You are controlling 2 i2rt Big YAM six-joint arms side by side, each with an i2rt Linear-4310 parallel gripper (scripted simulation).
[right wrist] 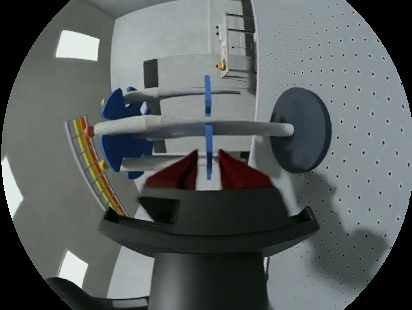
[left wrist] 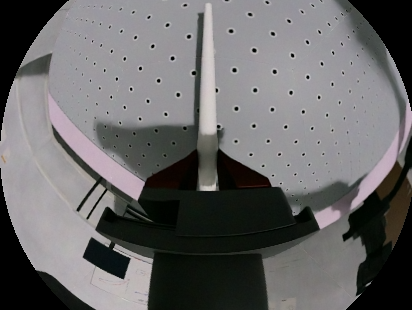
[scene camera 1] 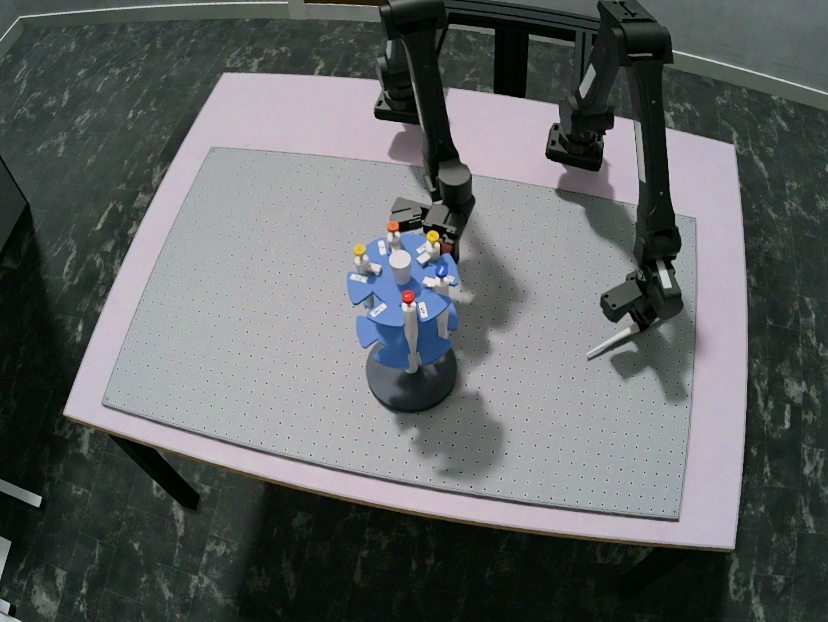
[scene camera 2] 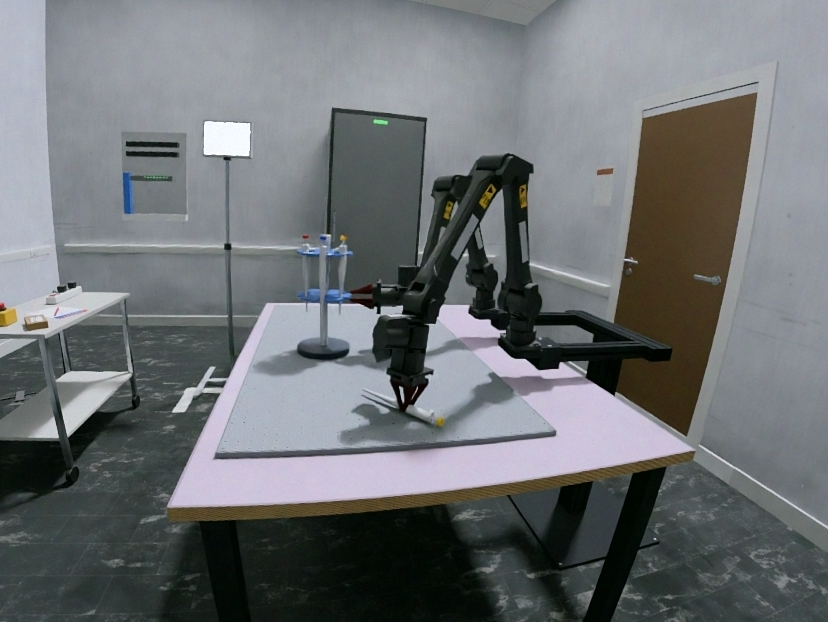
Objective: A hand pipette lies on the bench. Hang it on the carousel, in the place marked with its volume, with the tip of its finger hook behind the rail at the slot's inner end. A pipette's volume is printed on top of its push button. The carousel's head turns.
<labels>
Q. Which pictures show the carousel base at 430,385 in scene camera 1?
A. The right wrist view, scene camera 1 and scene camera 2 only.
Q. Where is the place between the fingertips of the right gripper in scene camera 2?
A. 349,296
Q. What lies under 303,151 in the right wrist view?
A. A carousel base.
</labels>
